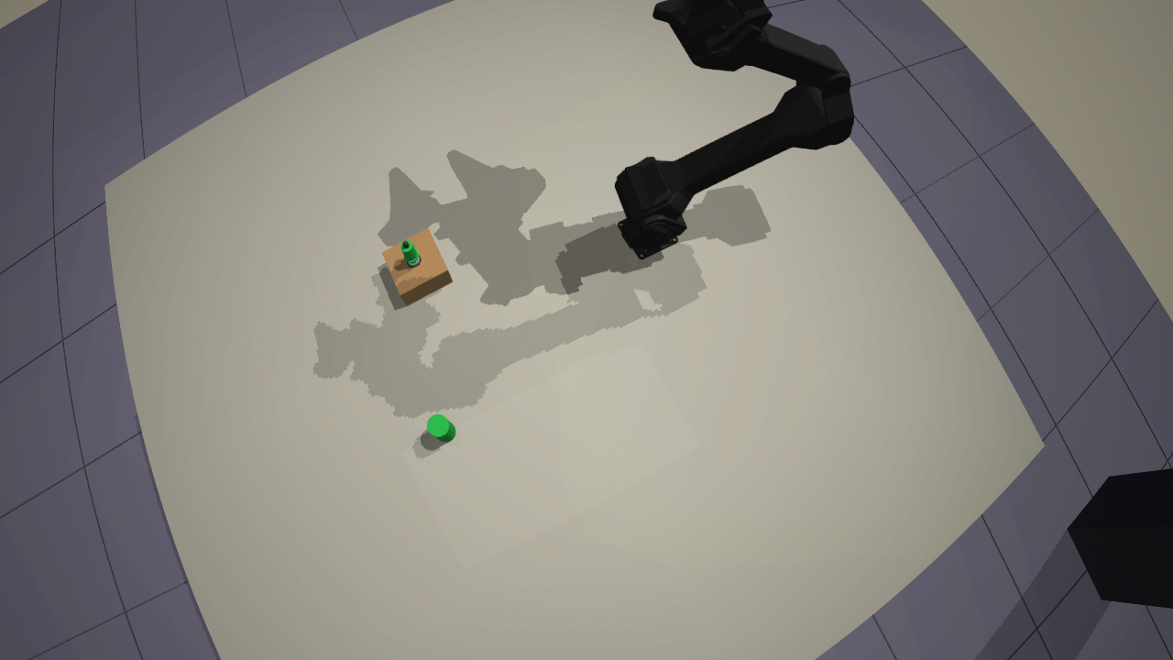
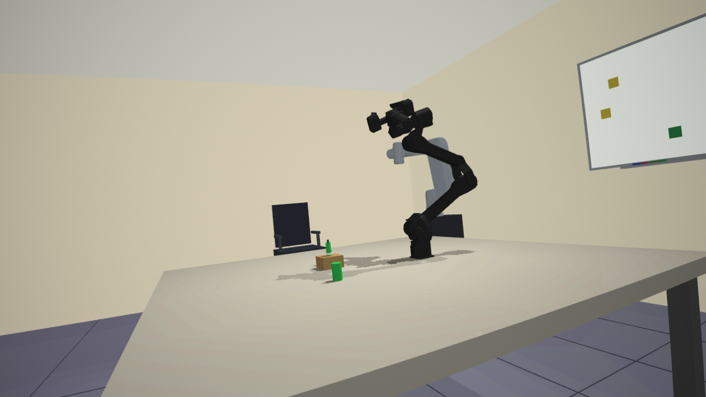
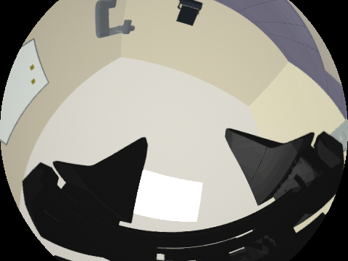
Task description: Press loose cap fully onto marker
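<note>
Now: gripper tip 55 cm above the green cap, 36 cm short of it and 28 cm to the right of it. Also, from my gripper tip: green marker (50 cm below, 29 cm ahead, 6 cm to the left); then brown holder block (55 cm below, 29 cm ahead, 6 cm to the left).
</note>
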